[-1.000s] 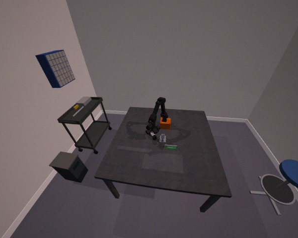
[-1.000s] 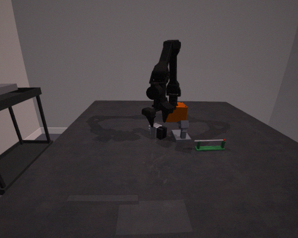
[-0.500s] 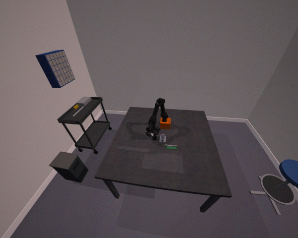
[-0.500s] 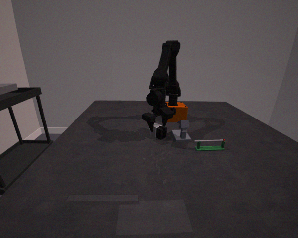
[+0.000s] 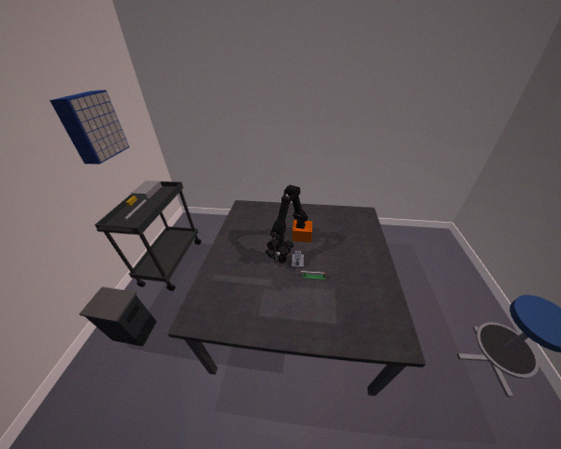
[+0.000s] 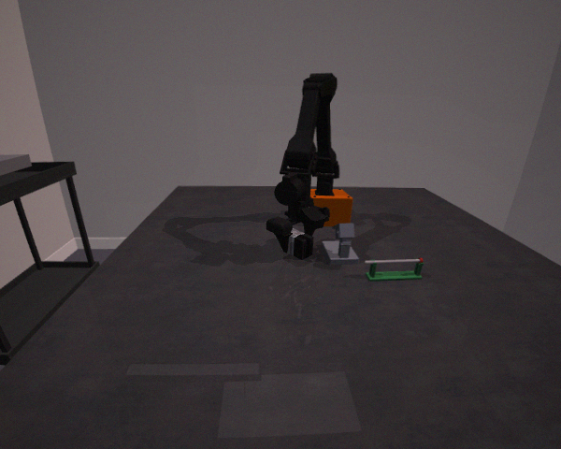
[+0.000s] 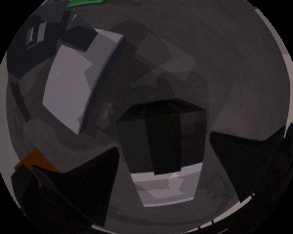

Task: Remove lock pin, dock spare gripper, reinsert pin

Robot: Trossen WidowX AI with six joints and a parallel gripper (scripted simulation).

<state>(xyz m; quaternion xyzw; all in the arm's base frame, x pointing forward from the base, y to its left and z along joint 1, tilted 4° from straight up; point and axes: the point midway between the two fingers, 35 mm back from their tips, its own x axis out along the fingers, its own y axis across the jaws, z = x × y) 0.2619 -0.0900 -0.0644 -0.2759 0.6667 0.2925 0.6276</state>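
Now: the spare gripper 1 cm to the right of my gripper tip, 1 cm behind it and 1 cm above it. Round my gripper tip: grey mount 12 cm to the left, 3 cm above, 1 cm ahead; green cradle 25 cm to the left, 10 cm ahead.
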